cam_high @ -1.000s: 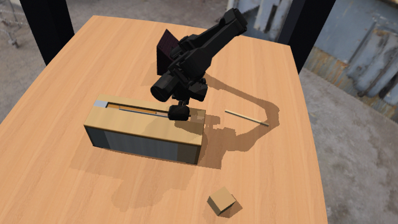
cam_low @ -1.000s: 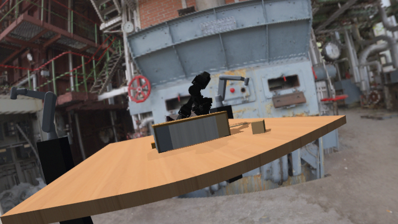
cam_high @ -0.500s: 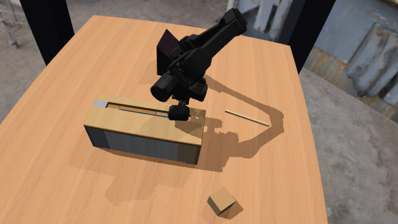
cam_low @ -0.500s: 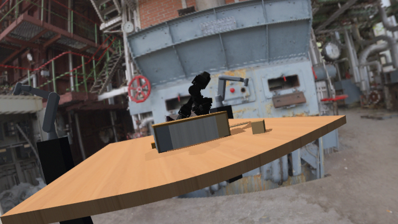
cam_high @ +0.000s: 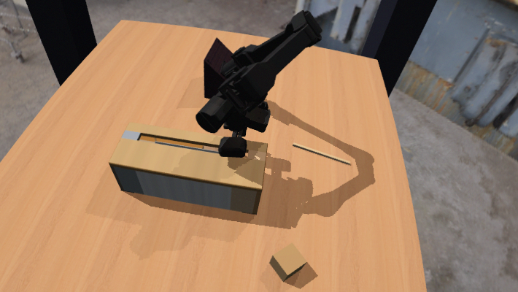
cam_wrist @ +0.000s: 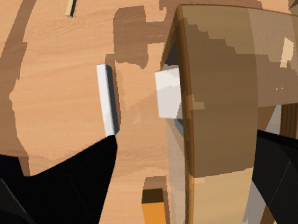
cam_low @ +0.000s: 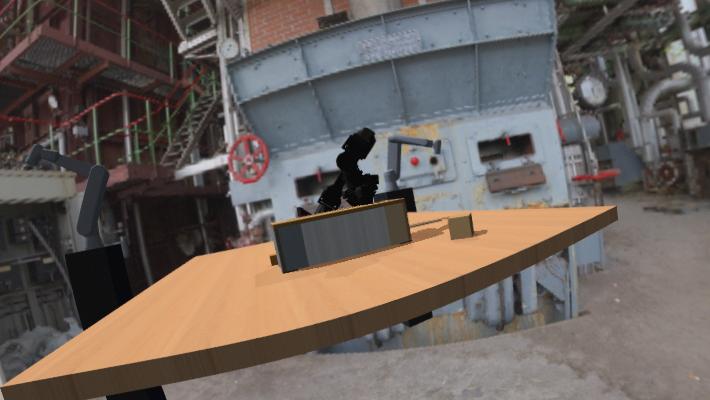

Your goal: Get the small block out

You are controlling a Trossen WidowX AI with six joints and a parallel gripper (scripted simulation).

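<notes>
The tan block lies 6 cm ahead of my gripper tip and 1 cm to the left of it. The rest, counted from my gripper tip: thin stick (25 cm to the left, 9 cm below, 8 cm behind); then box (12 cm to the right, 3 cm below, 3 cm ahead).
</notes>
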